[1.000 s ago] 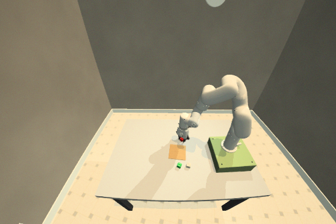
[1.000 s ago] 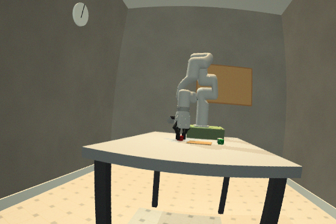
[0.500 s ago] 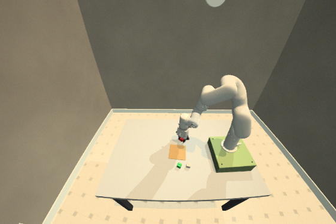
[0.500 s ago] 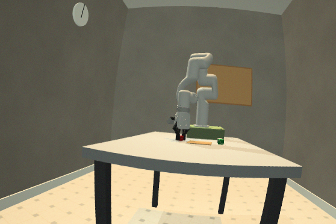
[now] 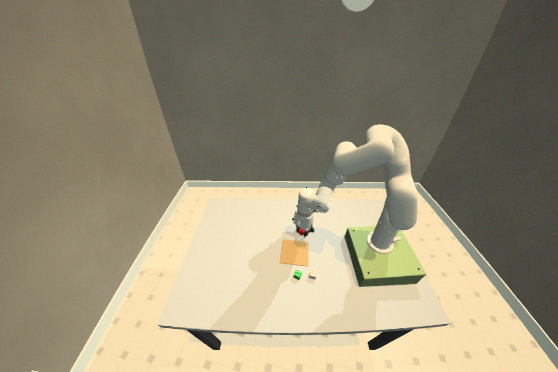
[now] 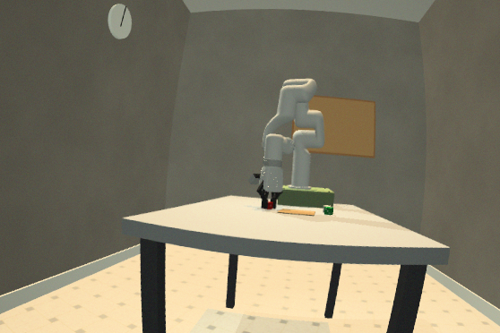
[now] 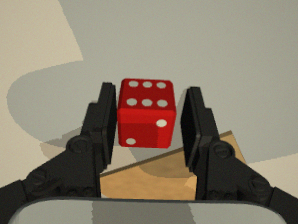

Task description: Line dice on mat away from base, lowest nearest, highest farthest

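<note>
The red die lies 10 mm below my hand. From my hand the other things lie so: green die 240 mm to the left, 70 mm ahead, 10 mm below; then white die 250 mm to the left, 10 mm below; then mat 110 mm to the left, 60 mm ahead, 20 mm below.
</note>
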